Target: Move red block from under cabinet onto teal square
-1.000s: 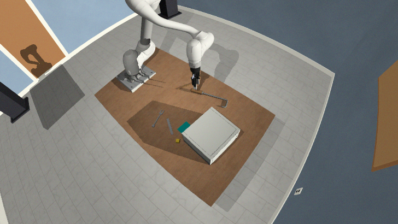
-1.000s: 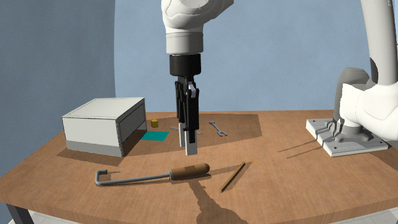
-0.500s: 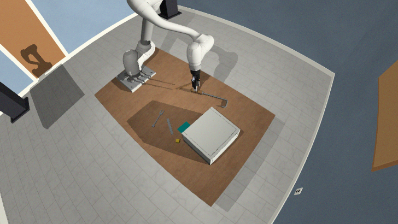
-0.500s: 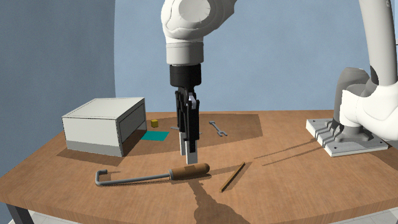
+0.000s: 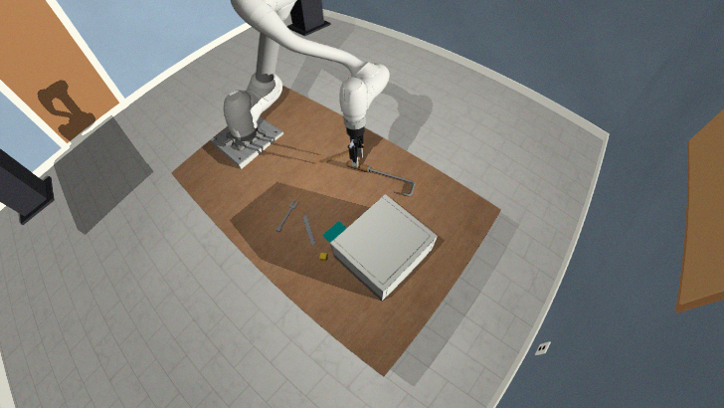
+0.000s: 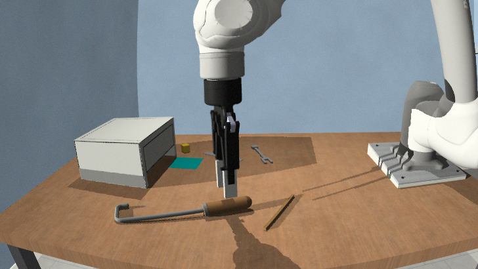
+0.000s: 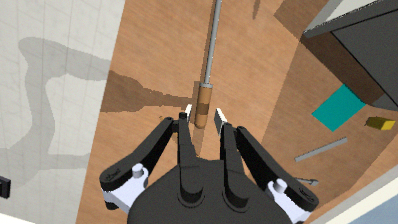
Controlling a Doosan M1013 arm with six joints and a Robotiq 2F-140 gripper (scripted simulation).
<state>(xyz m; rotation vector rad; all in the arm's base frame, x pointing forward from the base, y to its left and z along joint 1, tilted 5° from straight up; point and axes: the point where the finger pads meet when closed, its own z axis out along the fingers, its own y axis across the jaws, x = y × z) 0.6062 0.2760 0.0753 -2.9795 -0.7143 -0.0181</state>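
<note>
My hand is 120 mm past the thin wooden stick, 10 mm to the left of it and 80 mm above it. From my hand the other things lie so: flat grey bar: 90 mm ahead, 380 mm to the right, 90 mm below; then rod tool: 120 mm ahead, 20 mm to the left, 70 mm below; then teal square: 200 mm ahead, 300 mm to the right, 90 mm below.
</note>
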